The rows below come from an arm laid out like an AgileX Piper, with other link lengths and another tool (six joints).
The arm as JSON. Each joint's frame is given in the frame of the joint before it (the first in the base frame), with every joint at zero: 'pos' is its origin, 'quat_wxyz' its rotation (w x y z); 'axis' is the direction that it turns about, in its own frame. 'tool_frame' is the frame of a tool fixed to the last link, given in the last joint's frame.
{
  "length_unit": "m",
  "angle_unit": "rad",
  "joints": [
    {
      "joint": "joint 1",
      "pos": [
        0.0,
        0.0,
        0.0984
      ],
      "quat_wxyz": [
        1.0,
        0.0,
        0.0,
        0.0
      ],
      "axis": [
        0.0,
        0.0,
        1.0
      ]
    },
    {
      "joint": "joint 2",
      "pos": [
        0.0,
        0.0,
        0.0
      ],
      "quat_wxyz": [
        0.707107,
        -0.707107,
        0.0,
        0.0
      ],
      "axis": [
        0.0,
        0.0,
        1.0
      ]
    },
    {
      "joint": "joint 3",
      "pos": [
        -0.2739,
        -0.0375,
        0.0
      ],
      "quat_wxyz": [
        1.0,
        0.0,
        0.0,
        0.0
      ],
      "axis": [
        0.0,
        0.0,
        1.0
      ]
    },
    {
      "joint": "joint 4",
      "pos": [
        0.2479,
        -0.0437,
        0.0
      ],
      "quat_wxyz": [
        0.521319,
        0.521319,
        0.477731,
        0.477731
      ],
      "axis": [
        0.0,
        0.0,
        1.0
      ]
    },
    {
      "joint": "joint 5",
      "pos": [
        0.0,
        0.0,
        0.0
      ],
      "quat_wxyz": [
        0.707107,
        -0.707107,
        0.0,
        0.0
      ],
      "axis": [
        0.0,
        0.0,
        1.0
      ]
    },
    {
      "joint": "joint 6",
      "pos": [
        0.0,
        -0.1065,
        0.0
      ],
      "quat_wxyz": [
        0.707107,
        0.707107,
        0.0,
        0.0
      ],
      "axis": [
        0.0,
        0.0,
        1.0
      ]
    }
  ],
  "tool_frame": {
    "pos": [
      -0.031,
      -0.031,
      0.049
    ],
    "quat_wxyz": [
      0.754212,
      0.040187,
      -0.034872,
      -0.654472
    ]
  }
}
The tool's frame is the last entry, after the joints.
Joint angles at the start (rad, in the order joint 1, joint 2, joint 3, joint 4, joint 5, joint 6):
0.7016, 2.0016, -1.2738, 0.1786, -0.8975, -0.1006
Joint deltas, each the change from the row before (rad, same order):
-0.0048, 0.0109, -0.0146, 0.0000, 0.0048, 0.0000
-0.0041, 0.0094, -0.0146, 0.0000, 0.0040, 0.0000
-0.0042, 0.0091, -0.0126, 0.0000, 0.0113, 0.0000
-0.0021, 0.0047, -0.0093, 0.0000, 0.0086, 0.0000
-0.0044, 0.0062, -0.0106, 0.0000, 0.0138, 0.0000
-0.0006, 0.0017, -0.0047, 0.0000, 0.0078, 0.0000
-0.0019, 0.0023, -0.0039, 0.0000, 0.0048, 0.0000
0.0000, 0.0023, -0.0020, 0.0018, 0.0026, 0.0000
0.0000, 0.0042, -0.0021, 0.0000, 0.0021, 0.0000
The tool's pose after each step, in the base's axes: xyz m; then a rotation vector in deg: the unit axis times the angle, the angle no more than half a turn. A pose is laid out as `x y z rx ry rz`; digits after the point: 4 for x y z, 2 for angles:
0.4197 0.2826 0.2649 -58.61 41.54 -42.04
0.4229 0.2827 0.2647 -58.47 41.63 -42.21
0.4264 0.2830 0.2630 -58.80 41.97 -42.25
0.4285 0.2835 0.2627 -58.96 42.15 -42.25
0.4317 0.2834 0.2613 -59.36 42.54 -42.27
0.4327 0.2840 0.2610 -59.59 42.68 -42.19
0.4339 0.2838 0.2605 -59.72 42.83 -42.21
0.4345 0.2840 0.2596 -59.82 43.01 -42.16
0.4352 0.2846 0.2579 -60.03 43.12 -42.12

